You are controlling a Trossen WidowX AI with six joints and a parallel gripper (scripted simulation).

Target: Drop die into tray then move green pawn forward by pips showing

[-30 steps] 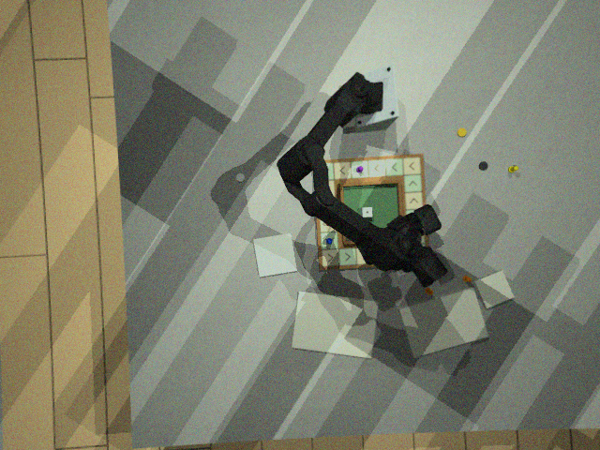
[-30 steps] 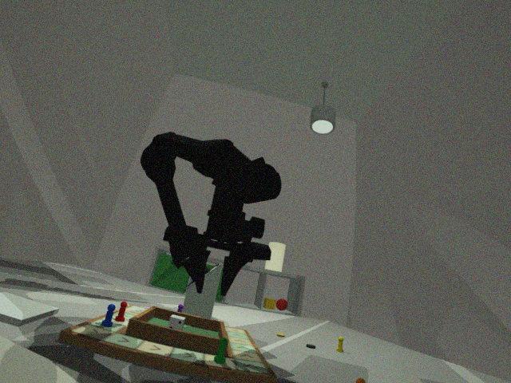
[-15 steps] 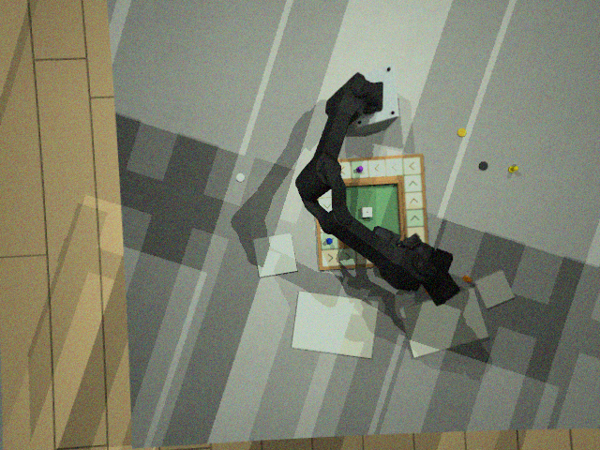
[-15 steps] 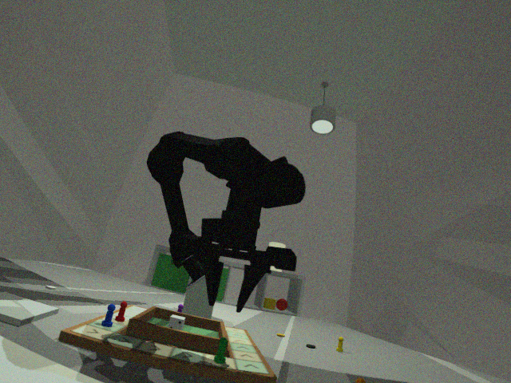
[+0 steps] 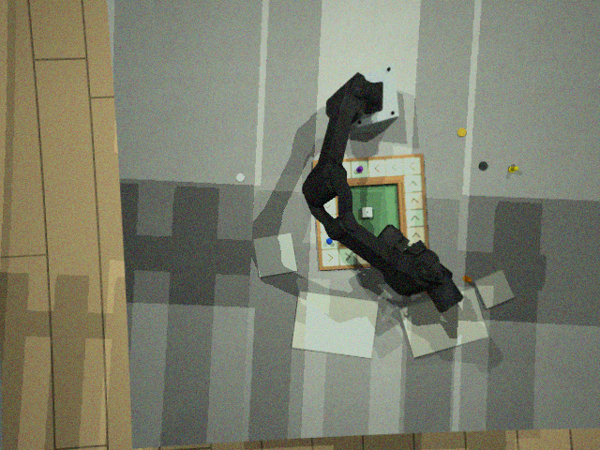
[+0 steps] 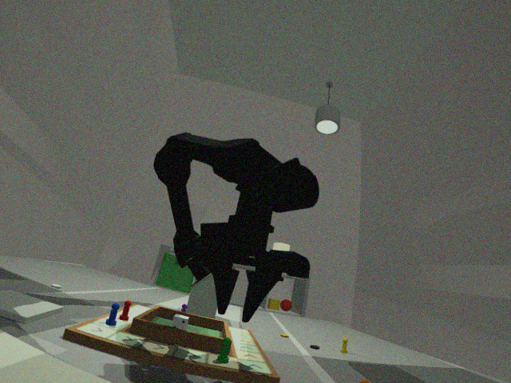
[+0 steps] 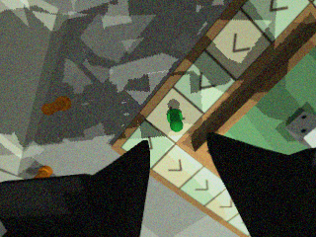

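The green pawn lies 50 mm below my gripper tip. The rest, counted from my gripper tip: green tray (110 mm behind, 80 mm to the right, 70 mm below); then blue pawn (180 mm to the right, 50 mm below, 30 mm behind); then white die (110 mm behind, 90 mm to the right, 50 mm below).
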